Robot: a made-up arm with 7 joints.
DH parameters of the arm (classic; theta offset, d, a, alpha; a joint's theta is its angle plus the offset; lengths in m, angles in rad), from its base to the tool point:
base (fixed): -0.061 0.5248 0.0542 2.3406
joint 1: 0 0.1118 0.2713 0.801
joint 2: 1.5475 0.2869 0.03 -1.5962
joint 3: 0 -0.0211 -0.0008 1.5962
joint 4: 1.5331 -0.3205 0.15 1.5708
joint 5: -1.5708 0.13 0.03 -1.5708
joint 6: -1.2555 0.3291 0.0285 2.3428
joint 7: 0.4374 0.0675 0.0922 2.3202
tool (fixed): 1.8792 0.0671 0 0
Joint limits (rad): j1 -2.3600..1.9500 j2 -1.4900..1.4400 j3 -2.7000..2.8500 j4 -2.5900..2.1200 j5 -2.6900..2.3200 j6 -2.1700..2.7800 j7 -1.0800..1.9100
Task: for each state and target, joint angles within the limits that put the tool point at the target. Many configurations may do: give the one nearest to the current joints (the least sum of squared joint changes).
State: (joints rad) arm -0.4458 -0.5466 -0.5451 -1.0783 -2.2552 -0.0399 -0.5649
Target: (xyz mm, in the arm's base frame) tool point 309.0 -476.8 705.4
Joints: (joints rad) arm 0.2751 0.2603 -0.2665 -0.8087 -1.9167 0.0545 -0.8531
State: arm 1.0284 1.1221 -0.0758 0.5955 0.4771 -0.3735 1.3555
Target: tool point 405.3 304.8 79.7
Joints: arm 0.1399 0.9903 0.6216 1.0307 0.5493 -0.4142 1.4187
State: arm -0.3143 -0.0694 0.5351 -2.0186 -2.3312 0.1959 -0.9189
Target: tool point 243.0 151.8 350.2
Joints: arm 0.1917 -0.5302 0.5704 -2.3689 -2.6900 0.5343 -1.0748
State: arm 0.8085 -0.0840 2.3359 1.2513 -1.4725 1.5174 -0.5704
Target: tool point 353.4 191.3 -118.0
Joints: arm 0.5132 -0.5565 2.1905 1.2517 -1.5846 1.4214 -0.5964
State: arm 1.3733 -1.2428 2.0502 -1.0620 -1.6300 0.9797 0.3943
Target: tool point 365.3 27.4 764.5
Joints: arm 1.9500 -0.9395 1.1893 -0.7419 -1.9684 0.9278 0.1979
